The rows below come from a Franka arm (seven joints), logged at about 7 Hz.
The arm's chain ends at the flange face. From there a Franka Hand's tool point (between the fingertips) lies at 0.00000 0.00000 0.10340 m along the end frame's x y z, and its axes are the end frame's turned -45 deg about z.
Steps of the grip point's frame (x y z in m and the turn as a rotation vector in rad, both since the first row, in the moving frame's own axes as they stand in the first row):
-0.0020 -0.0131 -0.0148 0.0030 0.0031 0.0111
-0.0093 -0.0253 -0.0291 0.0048 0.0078 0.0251
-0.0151 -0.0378 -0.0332 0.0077 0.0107 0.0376
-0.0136 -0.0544 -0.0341 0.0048 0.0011 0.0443
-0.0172 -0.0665 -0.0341 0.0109 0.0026 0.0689
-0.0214 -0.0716 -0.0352 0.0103 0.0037 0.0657
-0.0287 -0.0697 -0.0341 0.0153 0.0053 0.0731
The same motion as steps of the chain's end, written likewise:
-0.0107 -0.0074 -0.0148 0.0043 0.0001 0.0111
-0.0247 -0.0104 -0.0291 0.0089 0.0021 0.0251
-0.0377 -0.0147 -0.0332 0.0130 0.0021 0.0376
-0.0478 -0.0284 -0.0341 0.0042 -0.0026 0.0443
-0.0586 -0.0339 -0.0341 0.0095 -0.0059 0.0689
-0.0653 -0.0345 -0.0352 0.0099 -0.0047 0.0657
-0.0689 -0.0275 -0.0341 0.0146 -0.0071 0.0731

